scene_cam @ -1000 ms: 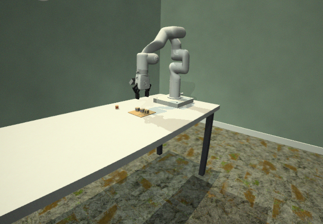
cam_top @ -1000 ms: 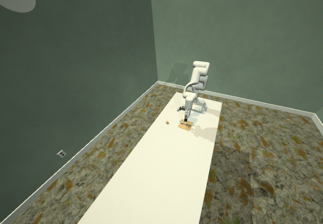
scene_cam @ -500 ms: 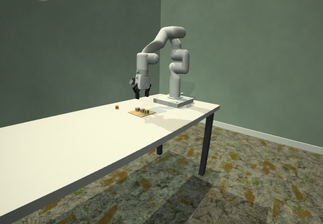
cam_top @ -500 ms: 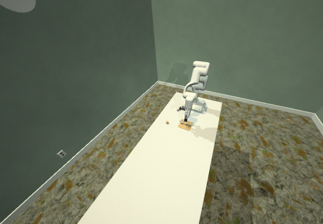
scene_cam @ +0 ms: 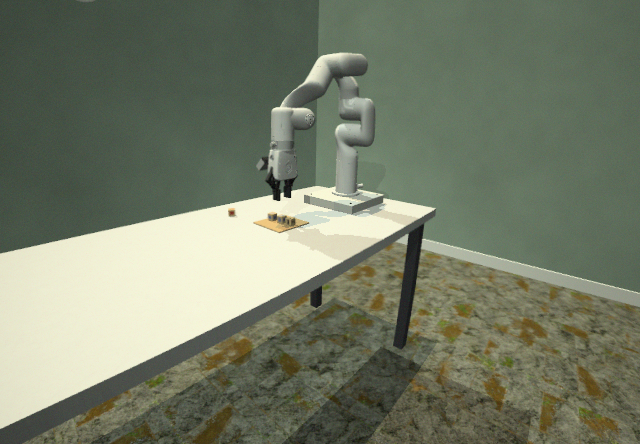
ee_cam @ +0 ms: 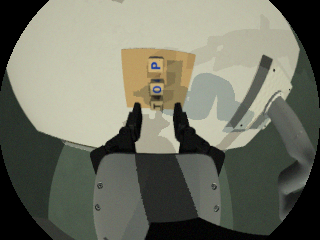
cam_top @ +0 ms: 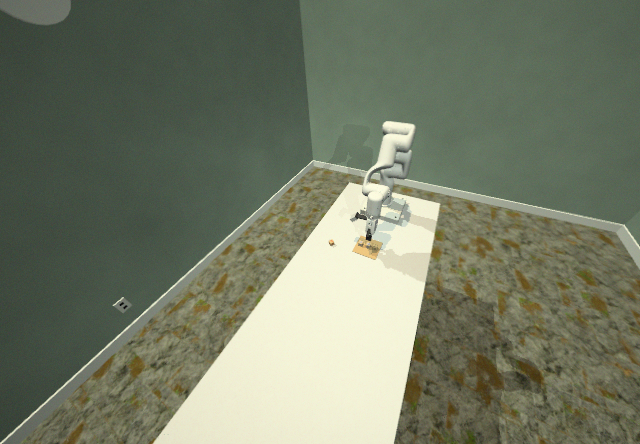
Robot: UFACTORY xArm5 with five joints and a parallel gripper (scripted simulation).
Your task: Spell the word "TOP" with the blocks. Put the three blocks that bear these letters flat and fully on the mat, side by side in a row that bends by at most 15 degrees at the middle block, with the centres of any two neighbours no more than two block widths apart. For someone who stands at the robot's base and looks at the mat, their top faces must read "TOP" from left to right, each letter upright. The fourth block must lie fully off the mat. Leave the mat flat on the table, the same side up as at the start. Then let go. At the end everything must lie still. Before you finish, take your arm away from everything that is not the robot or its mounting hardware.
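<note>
Right now my hand is 11 cm above the tan mat.
</note>
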